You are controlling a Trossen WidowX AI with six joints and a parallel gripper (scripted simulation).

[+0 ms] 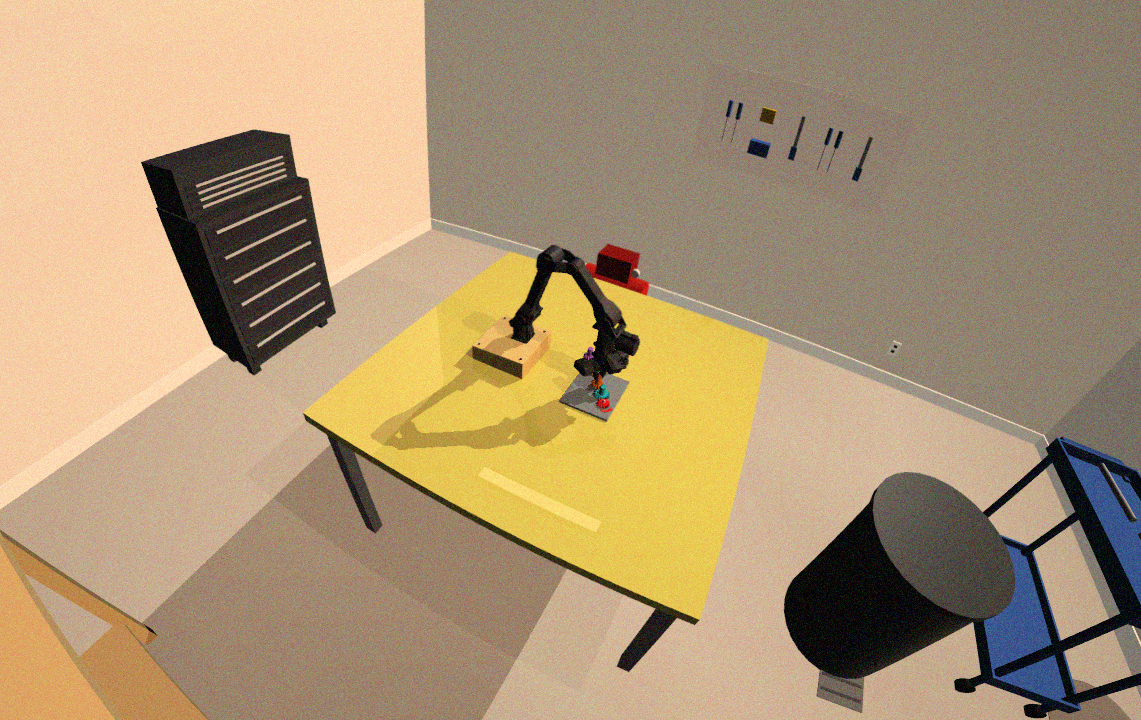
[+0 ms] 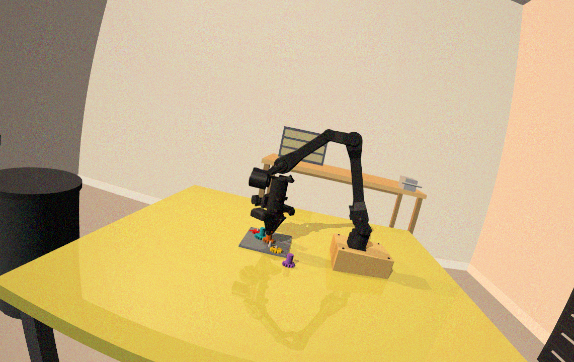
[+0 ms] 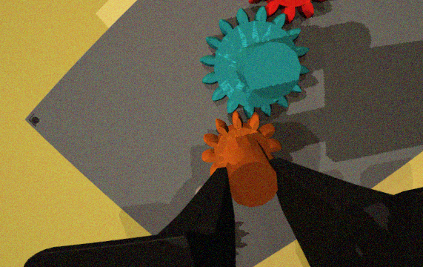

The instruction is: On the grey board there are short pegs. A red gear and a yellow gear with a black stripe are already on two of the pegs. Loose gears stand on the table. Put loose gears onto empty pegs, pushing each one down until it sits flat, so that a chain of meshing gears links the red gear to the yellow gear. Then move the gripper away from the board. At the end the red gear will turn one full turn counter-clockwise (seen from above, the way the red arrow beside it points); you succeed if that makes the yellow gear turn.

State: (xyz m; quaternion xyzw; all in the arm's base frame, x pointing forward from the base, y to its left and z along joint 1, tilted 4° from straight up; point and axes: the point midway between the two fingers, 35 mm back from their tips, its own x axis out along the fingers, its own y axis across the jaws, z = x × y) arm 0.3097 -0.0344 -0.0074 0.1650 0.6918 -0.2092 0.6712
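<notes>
The orange gear lies 10 mm below my gripper tip. The rest, counted from my gripper tip: teal gear (30 mm to the right, 30 mm ahead, 20 mm below); grey board (30 mm below, 20 mm to the right); yellow gear (60 mm to the left, 40 mm behind, 20 mm below).
</notes>
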